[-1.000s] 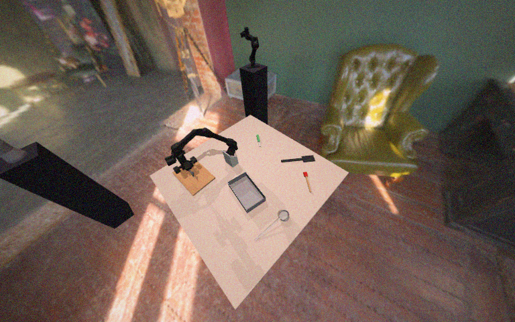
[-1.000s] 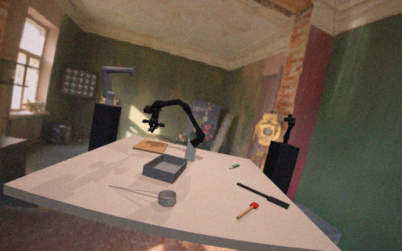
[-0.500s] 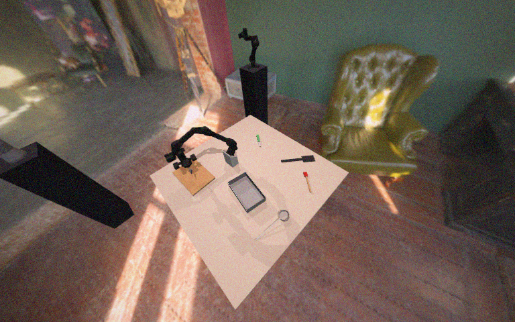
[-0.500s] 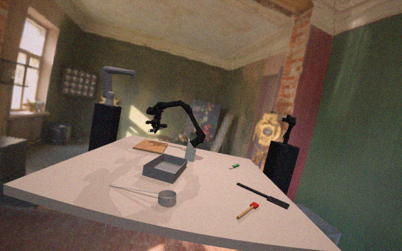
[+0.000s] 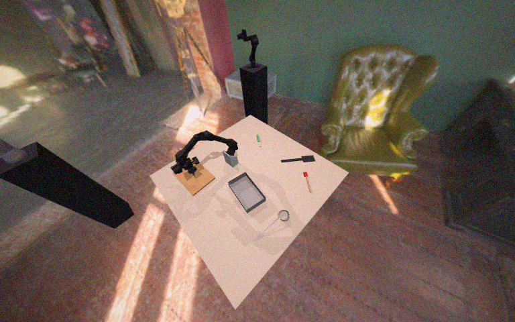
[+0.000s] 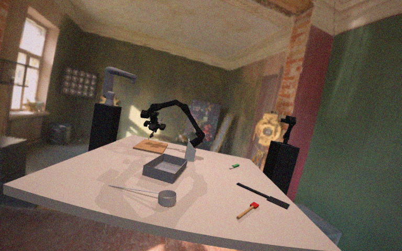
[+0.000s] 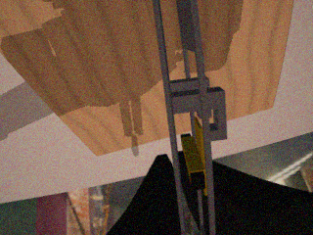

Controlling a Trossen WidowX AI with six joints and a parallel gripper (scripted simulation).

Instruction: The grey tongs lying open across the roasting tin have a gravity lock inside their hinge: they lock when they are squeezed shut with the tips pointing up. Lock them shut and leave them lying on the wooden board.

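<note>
My gripper tip is now 60 mm below the flat tong arm and 10 mm past it. Also, from my gripper tip: black spatula (790 mm to the left, 630 mm ahead, 130 mm below); wooden board (130 mm below, 10 mm to the right); grey roasting tin (500 mm ahead, 190 mm to the left, 110 mm below).
</note>
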